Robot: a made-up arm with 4 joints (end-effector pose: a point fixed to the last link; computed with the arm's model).
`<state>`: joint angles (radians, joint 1 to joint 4).
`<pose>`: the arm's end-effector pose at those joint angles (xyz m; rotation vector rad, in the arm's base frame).
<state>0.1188 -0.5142 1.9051 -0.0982</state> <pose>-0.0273 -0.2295 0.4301 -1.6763 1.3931 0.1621</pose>
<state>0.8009 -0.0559 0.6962 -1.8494</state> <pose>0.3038 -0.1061 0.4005 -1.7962 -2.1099 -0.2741</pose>
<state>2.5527 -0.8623 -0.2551 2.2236</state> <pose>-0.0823 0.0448 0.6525 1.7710 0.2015 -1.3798</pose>
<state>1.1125 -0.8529 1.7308 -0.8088</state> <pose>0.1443 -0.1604 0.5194 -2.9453 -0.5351 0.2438</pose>
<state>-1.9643 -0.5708 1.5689 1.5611</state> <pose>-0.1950 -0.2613 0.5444 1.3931 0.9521 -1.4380</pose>
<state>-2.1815 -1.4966 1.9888 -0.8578</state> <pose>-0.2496 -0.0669 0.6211 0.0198 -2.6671 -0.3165</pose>
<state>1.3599 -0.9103 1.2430 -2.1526</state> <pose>0.1918 0.0803 0.6548 1.2556 2.0454 0.5158</pose>
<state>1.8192 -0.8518 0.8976 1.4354</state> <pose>-0.0662 -0.0289 0.5490 -1.9625 0.3028 1.8210</pose>
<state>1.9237 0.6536 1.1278 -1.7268</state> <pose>-0.0020 0.1678 0.2103 -0.7849 -2.0715 0.8744</pose>
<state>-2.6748 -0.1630 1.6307 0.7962</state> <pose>-0.2189 -0.1087 0.4632 1.4603 0.9336 -1.7034</pose>
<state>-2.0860 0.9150 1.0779 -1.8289</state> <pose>-0.3333 -0.2549 0.1860 -1.7044 1.6311 -1.6857</pose>
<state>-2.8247 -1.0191 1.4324 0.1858</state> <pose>-0.1972 0.0130 0.4876 1.1469 2.5285 -1.1190</pose>
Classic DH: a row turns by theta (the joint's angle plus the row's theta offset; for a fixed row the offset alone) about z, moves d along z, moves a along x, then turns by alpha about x. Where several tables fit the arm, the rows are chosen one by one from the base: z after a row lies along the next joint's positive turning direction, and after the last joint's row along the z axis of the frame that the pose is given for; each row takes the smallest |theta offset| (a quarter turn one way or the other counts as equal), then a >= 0, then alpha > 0; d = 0 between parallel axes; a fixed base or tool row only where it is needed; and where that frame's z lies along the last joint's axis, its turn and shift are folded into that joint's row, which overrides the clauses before.
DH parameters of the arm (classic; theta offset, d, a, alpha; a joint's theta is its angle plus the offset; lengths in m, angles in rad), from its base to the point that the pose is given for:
base (fixed): 0.8166 0 -0.1496 0
joint 1: 0.7542 0.4627 -0.0315 1.5708
joint 2: 0.6929 0.1779 -0.1468 1.7149
joint 3: -1.4521 -0.0598 0.0091 -0.8865
joint 4: 1.3266 -0.0627 -0.1458 0.9099
tool (fixed): 1.692 0.0414 0 0

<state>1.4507 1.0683 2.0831 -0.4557</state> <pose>-0.0903 -0.0600 0.3366 -1.2380 0.3308 2.2623</pose>
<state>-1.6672 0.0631 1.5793 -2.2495</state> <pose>-0.4446 -0.2959 0.3997 -2.5092 1.8205 -0.0577</pose>
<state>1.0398 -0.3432 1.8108 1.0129</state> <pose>0.0033 0.0057 0.4873 -1.0740 1.2724 0.9346</pose>
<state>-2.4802 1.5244 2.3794 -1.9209</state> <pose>-0.1810 -0.1649 0.1961 -0.4954 1.3513 -1.3220</pose>
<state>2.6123 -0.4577 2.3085 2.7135</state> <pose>-0.2534 0.2206 0.5975 -0.4461 1.9483 1.1830</pose>
